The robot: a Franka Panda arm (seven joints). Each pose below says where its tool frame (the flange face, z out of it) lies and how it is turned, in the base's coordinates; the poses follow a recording.
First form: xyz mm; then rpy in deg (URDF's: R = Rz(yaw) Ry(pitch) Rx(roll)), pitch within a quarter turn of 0, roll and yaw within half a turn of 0.
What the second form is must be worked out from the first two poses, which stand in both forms.
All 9 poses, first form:
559 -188 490 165.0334 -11.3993 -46.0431
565 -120 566 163.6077 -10.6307 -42.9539
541 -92 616 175.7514 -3.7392 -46.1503
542 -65 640 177.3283 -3.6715 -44.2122
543 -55 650 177.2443 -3.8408 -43.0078
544 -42 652 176.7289 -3.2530 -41.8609
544 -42 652 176.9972 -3.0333 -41.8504
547 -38 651 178.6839 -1.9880 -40.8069
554 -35 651 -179.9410 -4.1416 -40.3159
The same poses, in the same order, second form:
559 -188 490 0.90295 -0.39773 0.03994 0.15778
565 -120 566 0.91226 -0.37312 0.03335 0.16566
541 -92 616 0.91840 -0.39257 0.01547 0.04686
542 -65 640 0.92548 -0.37672 0.02090 0.03364
543 -55 650 0.92931 -0.36700 0.02236 0.03464
544 -42 652 0.93297 -0.35770 0.01631 0.03678
544 -42 652 0.93315 -0.35755 0.01536 0.03391
547 -38 651 0.93699 -0.34874 0.01225 0.01681
554 -35 651 0.93814 -0.34437 0.03410 0.01197

